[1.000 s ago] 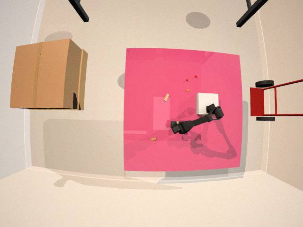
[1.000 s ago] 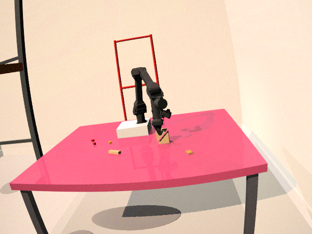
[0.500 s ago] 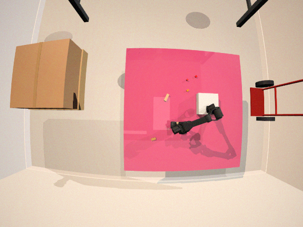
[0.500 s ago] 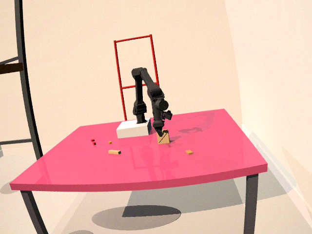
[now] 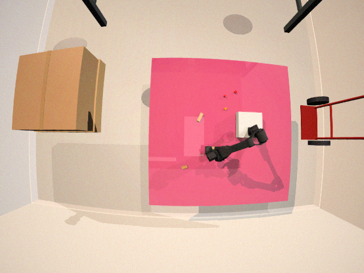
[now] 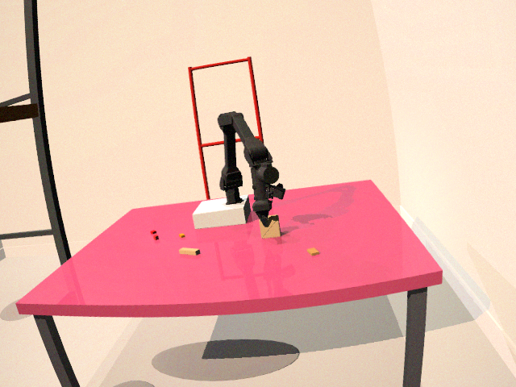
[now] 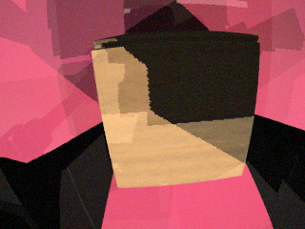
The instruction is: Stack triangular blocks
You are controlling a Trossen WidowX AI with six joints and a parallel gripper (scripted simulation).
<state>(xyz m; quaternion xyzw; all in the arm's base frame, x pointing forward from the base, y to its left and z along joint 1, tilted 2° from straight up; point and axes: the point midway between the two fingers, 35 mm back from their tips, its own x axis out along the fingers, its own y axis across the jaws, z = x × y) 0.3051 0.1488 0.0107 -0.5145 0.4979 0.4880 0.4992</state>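
Right now my gripper tip is 1 cm to the left of the triangular block and 1 cm below it. Round my gripper tip: orange cube: 10 cm behind, 34 cm to the right, 4 cm below.
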